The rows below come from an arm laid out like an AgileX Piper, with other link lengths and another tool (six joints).
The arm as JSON. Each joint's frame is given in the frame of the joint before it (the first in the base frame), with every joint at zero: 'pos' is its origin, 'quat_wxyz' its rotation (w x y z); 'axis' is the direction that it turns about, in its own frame. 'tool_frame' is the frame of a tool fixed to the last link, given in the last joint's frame.
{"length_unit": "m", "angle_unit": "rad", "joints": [
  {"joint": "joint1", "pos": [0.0, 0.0, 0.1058], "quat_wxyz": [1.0, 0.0, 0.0, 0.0], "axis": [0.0, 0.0, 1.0]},
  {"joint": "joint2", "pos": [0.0, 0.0, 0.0], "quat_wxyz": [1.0, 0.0, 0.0, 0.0], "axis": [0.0, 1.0, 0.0]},
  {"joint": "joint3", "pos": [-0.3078, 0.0, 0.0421], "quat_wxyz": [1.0, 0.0, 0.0, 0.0], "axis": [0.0, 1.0, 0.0]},
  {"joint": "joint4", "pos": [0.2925, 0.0, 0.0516], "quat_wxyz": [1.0, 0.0, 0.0, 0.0], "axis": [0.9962, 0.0, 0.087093]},
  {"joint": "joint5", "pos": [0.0, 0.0, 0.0], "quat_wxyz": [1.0, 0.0, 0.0, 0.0], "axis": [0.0, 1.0, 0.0]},
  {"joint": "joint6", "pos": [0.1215, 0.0, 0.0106], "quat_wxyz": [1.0, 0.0, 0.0, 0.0], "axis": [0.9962, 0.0, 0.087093]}
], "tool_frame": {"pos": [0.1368, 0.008, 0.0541], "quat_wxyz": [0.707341, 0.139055, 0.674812, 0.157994]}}
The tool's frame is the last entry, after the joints.
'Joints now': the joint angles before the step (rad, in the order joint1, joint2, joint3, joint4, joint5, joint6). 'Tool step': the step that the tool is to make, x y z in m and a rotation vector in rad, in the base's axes. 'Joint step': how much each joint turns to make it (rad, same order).
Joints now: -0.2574, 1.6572, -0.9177, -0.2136, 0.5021, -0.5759
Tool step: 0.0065, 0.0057, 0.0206, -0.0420, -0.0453, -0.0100
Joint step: 0.0486, -0.0445, 0.0035, -0.1101, 0.0050, 0.1372
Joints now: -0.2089, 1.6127, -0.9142, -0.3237, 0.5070, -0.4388
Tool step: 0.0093, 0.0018, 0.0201, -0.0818, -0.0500, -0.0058
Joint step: 0.0644, -0.0298, 0.0008, -0.2053, 0.0093, 0.2124
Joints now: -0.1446, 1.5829, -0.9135, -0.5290, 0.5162, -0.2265
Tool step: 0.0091, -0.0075, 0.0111, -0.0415, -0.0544, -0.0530
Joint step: 0.0305, 0.0000, -0.0001, -0.1700, 0.0026, 0.2155
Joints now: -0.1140, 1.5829, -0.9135, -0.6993, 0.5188, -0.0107
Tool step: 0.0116, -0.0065, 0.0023, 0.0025, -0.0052, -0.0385
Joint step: 0.0018, 0.0377, -0.0515, -0.0074, 0.0276, 0.0370
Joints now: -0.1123, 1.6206, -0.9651, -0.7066, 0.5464, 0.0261
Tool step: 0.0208, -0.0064, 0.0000, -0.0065, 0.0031, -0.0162
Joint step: 0.0000, 0.0678, -0.0850, 0.0020, 0.0261, 0.0010
